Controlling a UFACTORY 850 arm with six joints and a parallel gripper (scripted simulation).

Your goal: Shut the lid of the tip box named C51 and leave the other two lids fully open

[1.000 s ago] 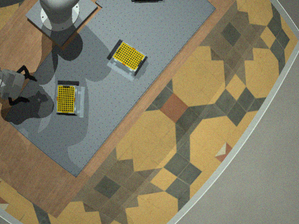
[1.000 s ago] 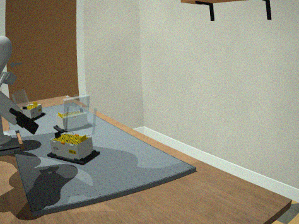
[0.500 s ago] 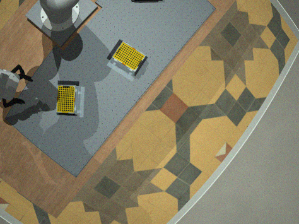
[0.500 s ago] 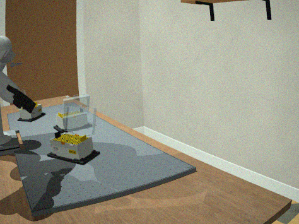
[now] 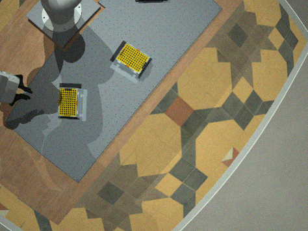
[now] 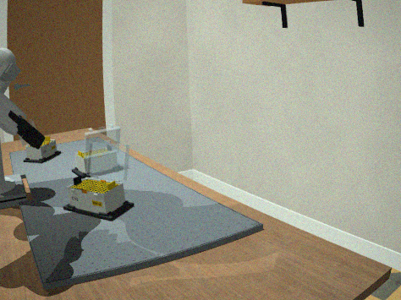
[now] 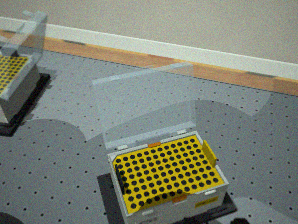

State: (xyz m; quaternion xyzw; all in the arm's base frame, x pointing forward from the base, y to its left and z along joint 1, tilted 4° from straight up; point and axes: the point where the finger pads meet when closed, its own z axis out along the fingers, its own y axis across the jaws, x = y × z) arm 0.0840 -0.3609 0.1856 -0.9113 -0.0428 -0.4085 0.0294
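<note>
Now: the clear lid 21 cm ahead of my hand, 10 cm below it and 6 cm to the left of it.
</note>
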